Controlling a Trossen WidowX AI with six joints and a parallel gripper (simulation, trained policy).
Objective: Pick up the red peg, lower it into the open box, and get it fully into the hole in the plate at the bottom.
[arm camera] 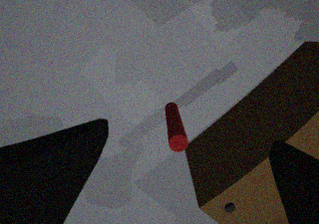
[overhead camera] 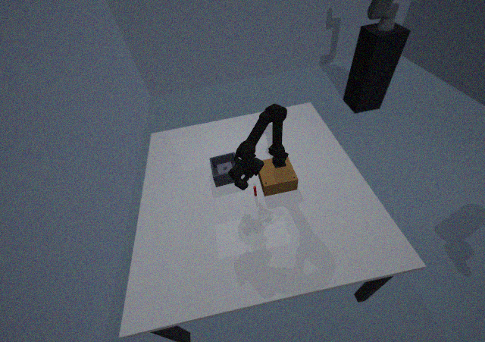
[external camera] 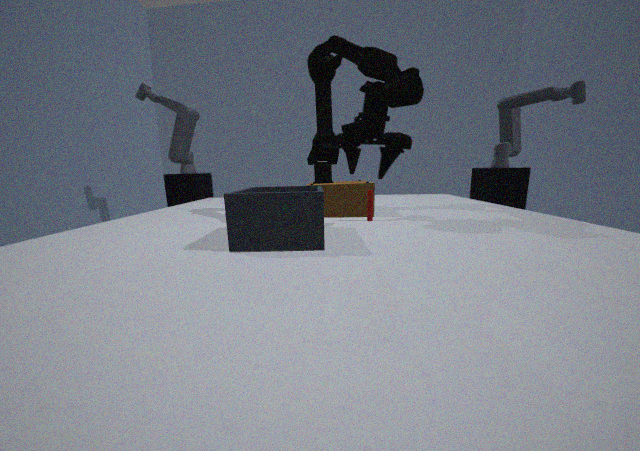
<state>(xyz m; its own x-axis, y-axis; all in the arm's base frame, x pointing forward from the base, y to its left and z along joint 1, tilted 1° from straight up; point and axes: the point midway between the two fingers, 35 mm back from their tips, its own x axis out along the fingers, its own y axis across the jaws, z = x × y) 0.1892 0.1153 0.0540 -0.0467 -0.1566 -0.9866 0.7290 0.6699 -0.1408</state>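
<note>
Now: gripper tip 1 cm past the red peg, 2 cm to the right of it and 8 cm above it. From my gripper tip the other things lie so: dark grey box: 13 cm ahead, 18 cm to the right, 9 cm below.
</note>
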